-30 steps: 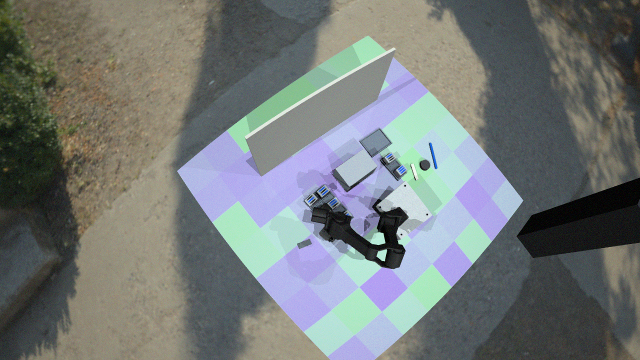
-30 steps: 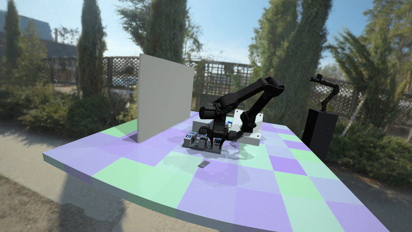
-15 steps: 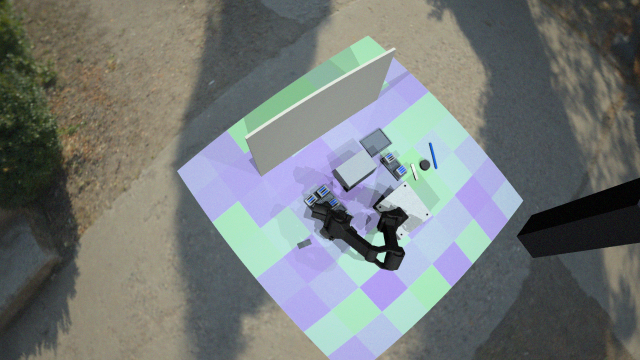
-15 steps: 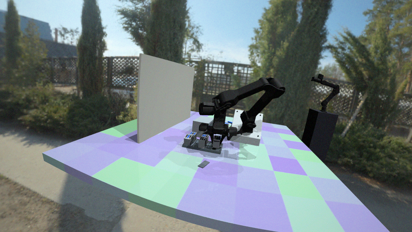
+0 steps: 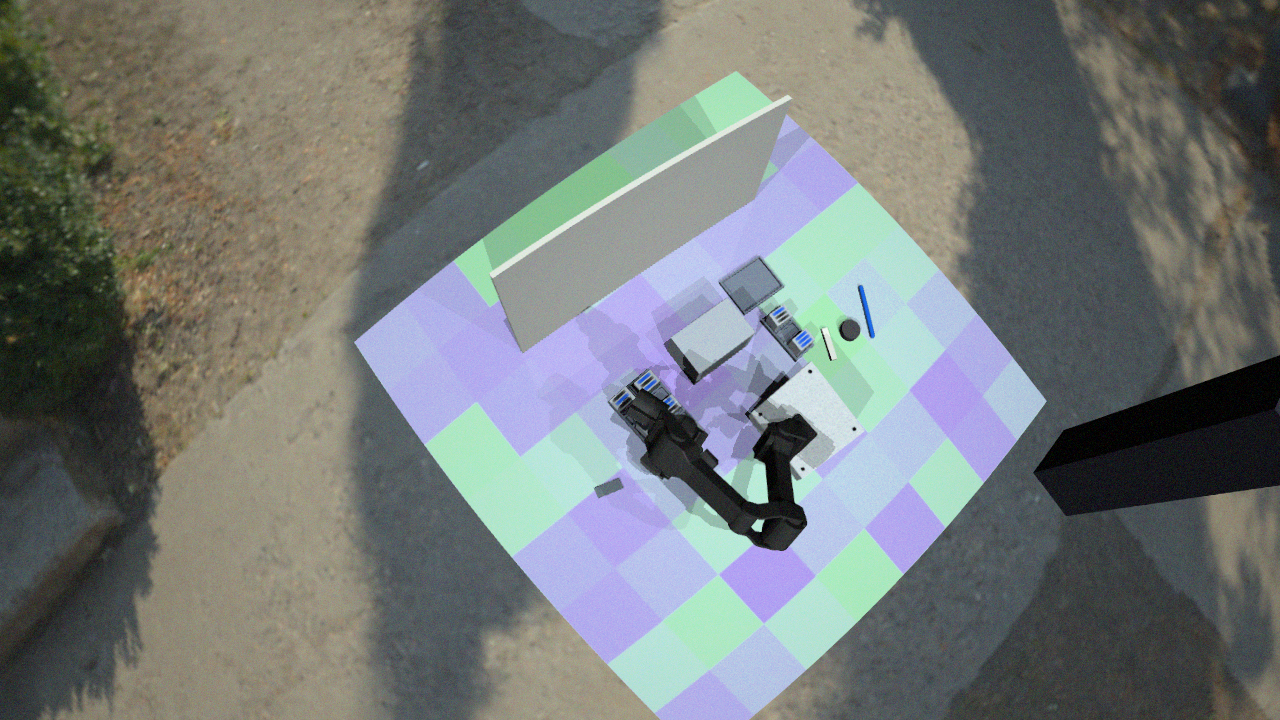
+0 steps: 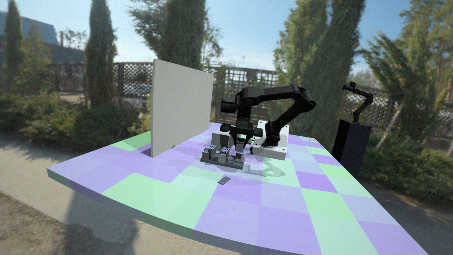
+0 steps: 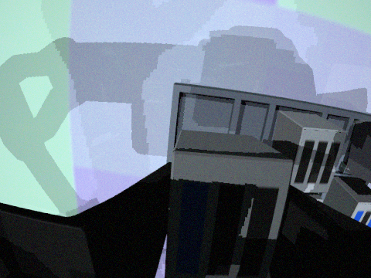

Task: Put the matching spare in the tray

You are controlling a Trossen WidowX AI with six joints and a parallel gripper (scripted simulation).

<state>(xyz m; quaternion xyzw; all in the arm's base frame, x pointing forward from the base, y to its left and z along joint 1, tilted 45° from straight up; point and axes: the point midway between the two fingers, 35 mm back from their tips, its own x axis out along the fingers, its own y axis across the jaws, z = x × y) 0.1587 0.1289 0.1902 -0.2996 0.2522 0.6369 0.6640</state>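
Now: gripper tip 42 cm to the left of the dark tray, 17 cm short of it and 9 cm above it. The rest, counted from my gripper tip: grey mounted unit (22 cm to the right, 12 cm ahead, 4 cm below); then rack (40 cm to the right, 8 cm below, 2 cm ahead); then spare block (3 cm above).
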